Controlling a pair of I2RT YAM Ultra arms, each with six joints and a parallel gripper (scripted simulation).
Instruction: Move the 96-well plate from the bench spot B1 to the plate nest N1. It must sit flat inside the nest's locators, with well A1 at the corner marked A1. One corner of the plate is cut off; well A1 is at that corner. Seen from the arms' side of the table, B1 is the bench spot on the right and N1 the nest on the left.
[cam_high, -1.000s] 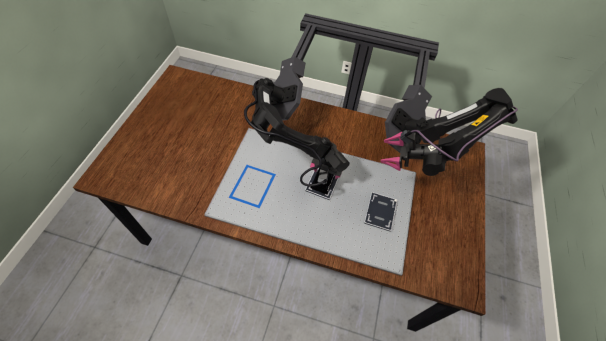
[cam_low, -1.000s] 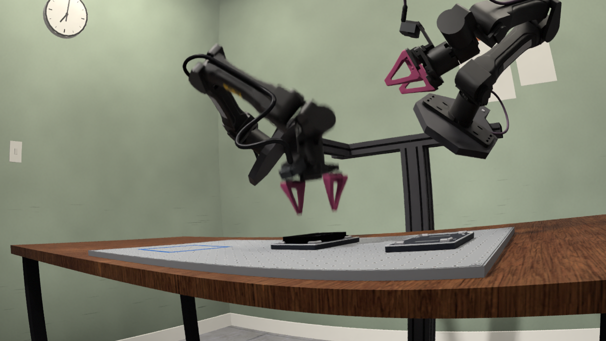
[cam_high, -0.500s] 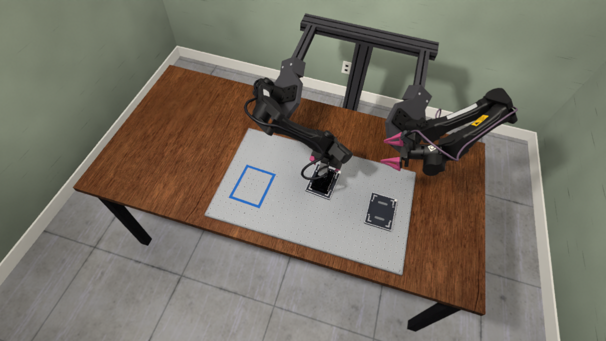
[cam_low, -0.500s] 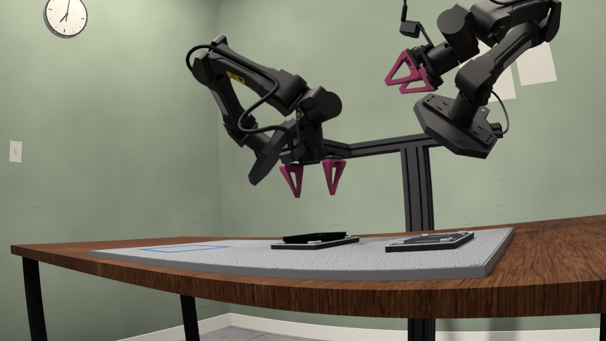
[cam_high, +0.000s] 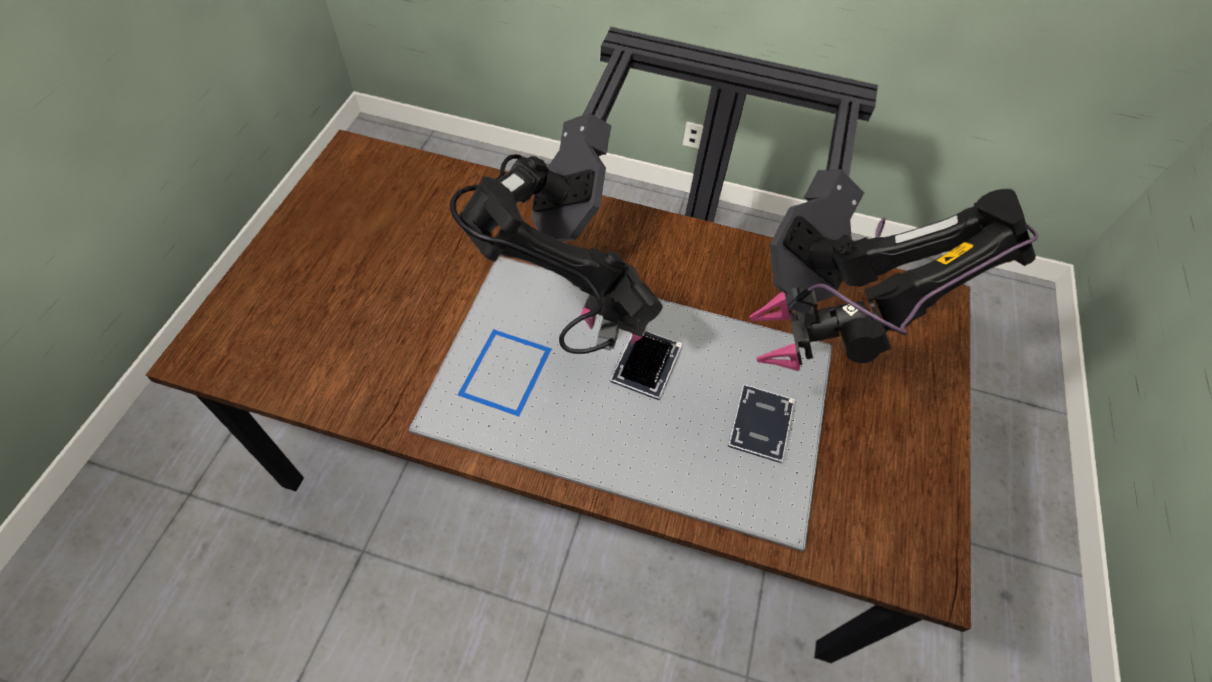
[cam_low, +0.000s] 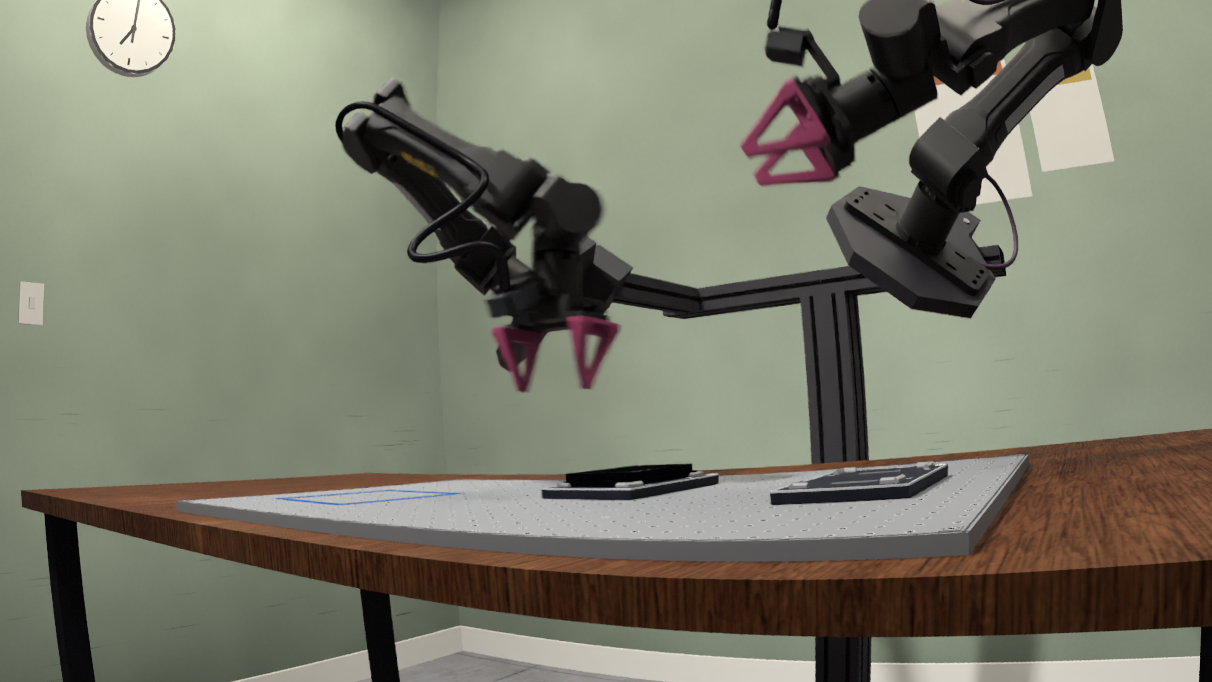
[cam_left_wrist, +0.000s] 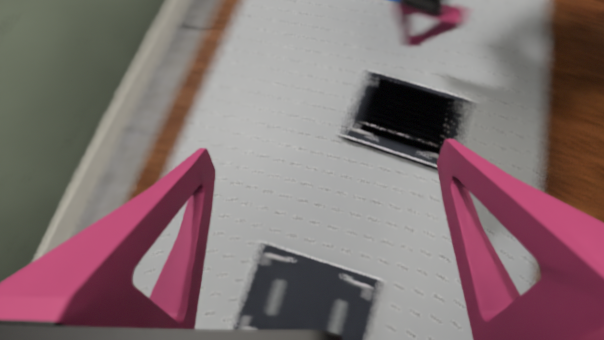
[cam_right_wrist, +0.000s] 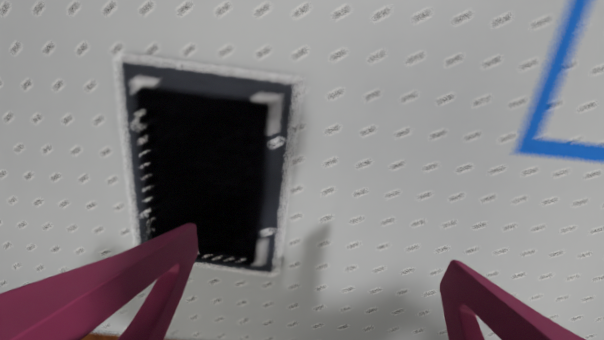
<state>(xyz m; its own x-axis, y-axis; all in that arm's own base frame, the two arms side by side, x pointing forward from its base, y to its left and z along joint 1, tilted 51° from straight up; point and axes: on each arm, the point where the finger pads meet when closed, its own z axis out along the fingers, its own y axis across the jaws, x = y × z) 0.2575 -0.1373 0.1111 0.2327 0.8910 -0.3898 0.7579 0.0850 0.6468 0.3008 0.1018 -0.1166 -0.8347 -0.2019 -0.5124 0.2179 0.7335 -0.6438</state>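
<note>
Now: the black 96-well plate 290 mm below my left hand, 210 mm to the right of it and 80 mm behind it. From my left hand the other things lie so: dark nest (310 mm below, 80 mm to the left); then A1 label (300 mm below, 140 mm to the left, 70 mm behind).
</note>
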